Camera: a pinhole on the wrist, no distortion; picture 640 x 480 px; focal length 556.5 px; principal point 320.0 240.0 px. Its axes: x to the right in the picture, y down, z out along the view. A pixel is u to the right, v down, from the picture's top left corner.
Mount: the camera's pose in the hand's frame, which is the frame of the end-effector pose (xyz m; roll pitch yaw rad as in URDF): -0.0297 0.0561 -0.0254 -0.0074 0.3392 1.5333
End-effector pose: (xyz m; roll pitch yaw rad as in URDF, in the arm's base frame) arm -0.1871 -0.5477 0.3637 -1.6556 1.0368 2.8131
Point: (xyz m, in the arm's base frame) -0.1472 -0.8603 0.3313
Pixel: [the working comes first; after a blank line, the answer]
In the camera's frame: -0.0545 0.0127 0.3190

224.9 262.1
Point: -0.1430 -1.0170 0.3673
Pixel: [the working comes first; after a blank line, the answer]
In the camera's frame: -0.0910 0.0709 0.4645

211.0 324.9
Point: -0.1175 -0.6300 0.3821
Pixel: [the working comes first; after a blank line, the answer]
In the camera's frame: -0.0214 0.0329 0.0845

179.4 456.4
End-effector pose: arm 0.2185 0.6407 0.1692 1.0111 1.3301 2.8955
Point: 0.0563 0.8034 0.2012
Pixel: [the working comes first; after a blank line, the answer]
In the camera's frame: -0.0285 -0.0454 0.2348

252.4 132.4
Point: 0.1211 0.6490 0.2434
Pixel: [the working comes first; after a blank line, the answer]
In the camera's frame: 0.0195 0.0205 0.0826

451.6 378.0
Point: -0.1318 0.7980 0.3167
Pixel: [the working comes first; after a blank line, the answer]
In the camera's frame: 0.1355 0.0301 0.3619

528.3 286.2
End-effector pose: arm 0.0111 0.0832 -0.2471 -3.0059 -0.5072 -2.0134
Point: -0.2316 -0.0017 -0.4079
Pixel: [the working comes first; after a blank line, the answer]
In the camera's frame: 0.0754 -0.1056 0.2664

477.6 19.5
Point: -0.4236 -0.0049 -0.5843
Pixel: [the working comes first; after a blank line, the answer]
In the camera's frame: 0.2040 -0.0886 0.4927

550.4 139.9
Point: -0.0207 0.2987 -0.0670
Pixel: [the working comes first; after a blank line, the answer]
In the camera's frame: 0.1053 0.0438 -0.2108

behind the camera
